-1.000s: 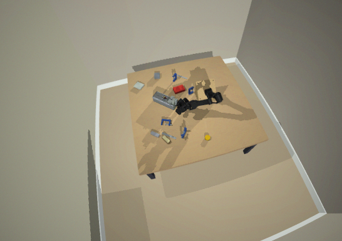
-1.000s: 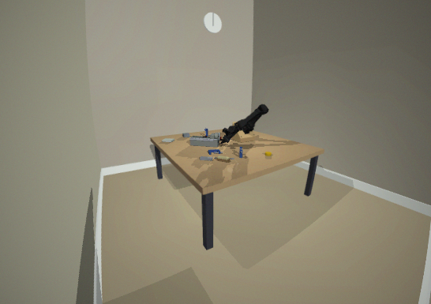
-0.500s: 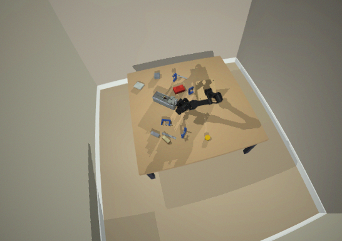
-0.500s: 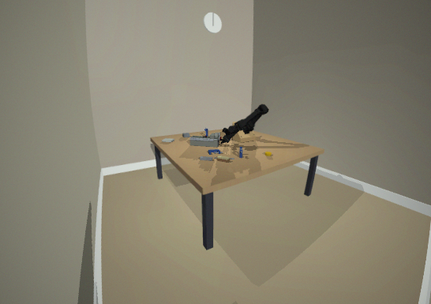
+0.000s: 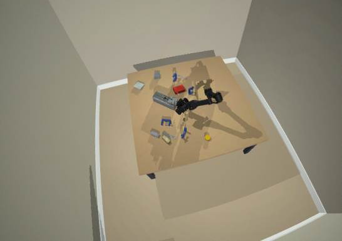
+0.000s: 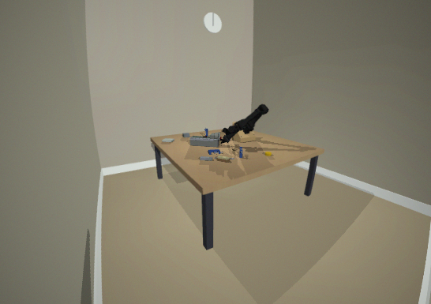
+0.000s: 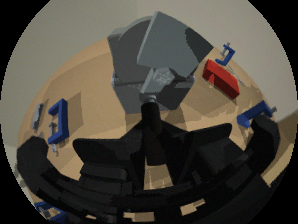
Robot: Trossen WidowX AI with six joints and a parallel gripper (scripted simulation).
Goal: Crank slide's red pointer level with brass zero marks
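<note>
Now: gripper tip 1 cm past the dark crank handle, 1 cm to the right of it and 3 cm below it. Round my gripper tip: red pointer 10 cm ahead, 11 cm to the right, 5 cm above; tan block 19 cm ahead, 32 cm to the left, 1 cm below; yellow disc 19 cm behind, 40 cm to the left, 2 cm below.
</note>
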